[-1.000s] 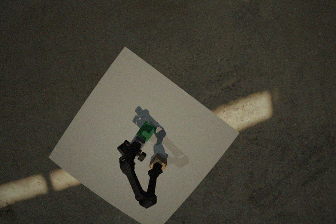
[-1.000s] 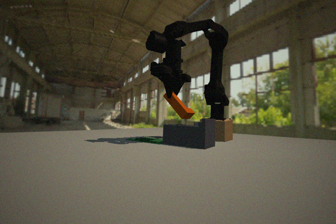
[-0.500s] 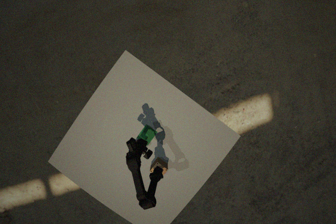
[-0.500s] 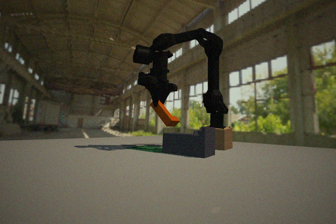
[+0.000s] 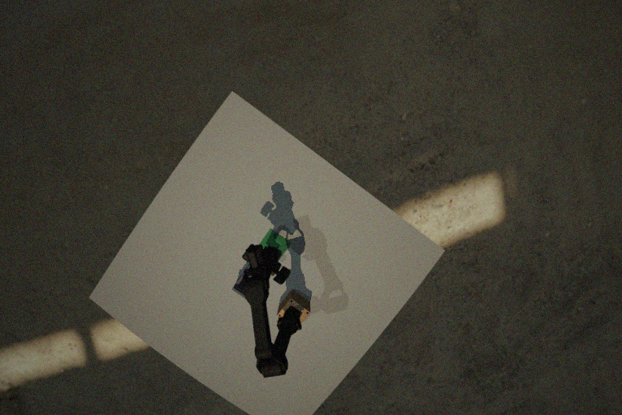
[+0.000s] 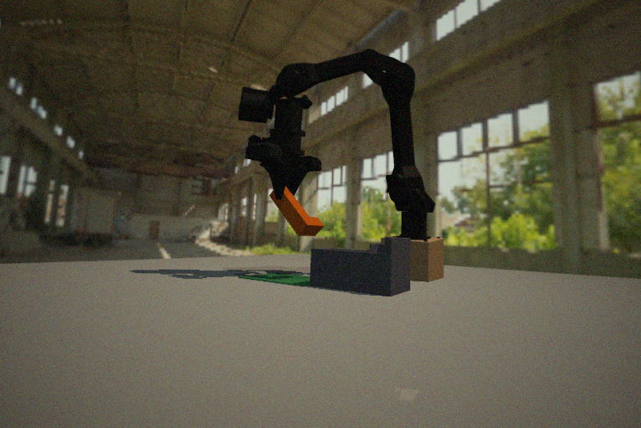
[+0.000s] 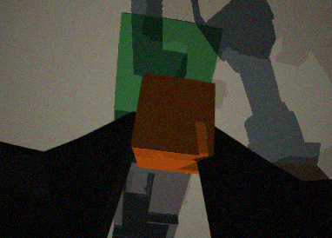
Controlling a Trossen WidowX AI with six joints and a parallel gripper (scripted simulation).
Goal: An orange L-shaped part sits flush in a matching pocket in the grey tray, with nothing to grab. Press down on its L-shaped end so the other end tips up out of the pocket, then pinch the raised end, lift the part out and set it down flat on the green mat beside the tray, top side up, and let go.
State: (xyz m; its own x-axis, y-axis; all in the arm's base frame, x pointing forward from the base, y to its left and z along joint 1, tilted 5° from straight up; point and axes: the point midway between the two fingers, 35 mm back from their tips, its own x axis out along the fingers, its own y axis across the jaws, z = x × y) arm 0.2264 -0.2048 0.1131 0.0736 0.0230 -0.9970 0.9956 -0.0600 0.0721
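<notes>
Right now the green mat is 20 mm to the left of my gripper tip and 170 mm below it. The rest, counted from my gripper tip: orange L-shaped part (10 mm behind, 30 mm to the left, 30 mm below).
</notes>
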